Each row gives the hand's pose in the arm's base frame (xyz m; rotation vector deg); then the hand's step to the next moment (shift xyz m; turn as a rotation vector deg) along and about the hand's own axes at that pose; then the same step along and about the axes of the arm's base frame.
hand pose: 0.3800 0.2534 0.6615 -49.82 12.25 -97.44
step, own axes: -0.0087 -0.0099 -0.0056 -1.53 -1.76 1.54
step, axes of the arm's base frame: -0.0106 0.0094 -0.0022 -0.25 2.40 1.41
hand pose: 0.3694 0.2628 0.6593 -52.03 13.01 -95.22
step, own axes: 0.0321 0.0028 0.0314 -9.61 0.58 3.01
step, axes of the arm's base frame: 0.0220 -0.0199 0.0338 2.71 9.38 -2.52
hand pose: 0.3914 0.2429 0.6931 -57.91 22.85 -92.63
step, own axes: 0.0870 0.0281 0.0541 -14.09 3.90 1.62
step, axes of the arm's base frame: 0.0598 -0.0750 0.0457 3.70 12.11 -7.48
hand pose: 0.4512 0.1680 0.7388 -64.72 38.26 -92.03
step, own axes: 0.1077 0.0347 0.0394 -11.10 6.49 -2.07
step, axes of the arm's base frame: 0.0457 -0.1082 0.0236 1.31 8.06 -10.15
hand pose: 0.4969 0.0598 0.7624 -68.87 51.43 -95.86
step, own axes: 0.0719 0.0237 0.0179 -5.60 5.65 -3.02
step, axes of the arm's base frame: 0.0111 -0.0766 0.0077 -0.68 3.33 -7.80
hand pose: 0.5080 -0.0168 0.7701 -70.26 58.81 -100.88
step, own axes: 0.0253 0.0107 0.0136 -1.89 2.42 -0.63
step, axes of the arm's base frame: 0.0077 -0.0296 0.0024 0.21 0.84 -3.01
